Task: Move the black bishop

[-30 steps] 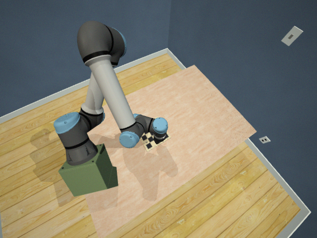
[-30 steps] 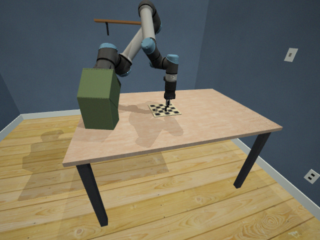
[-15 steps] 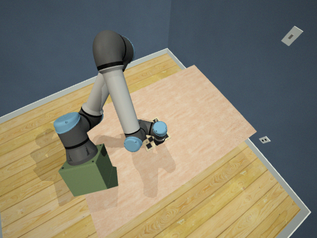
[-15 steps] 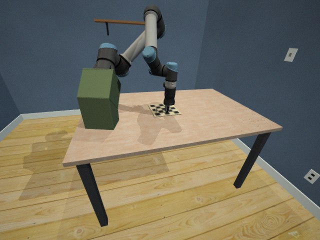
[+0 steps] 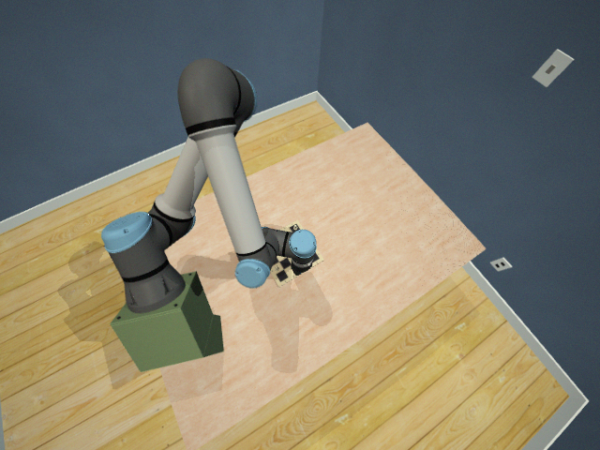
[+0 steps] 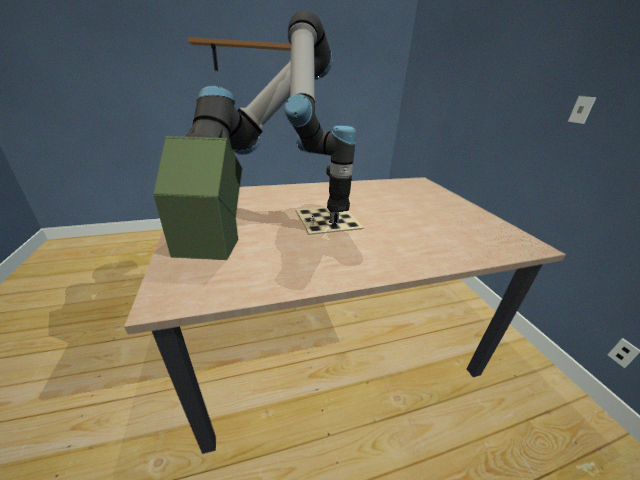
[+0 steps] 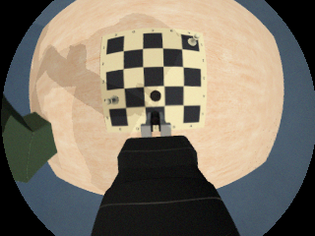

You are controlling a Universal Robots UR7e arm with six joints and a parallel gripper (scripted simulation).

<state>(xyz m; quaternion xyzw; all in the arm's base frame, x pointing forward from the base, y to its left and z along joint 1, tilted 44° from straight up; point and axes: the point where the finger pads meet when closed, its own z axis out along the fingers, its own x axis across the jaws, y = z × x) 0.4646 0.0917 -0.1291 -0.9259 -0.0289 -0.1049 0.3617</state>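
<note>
Right now my hand is 80 mm to the right of the chessboard, 40 mm above it and 10 mm past it.
</note>
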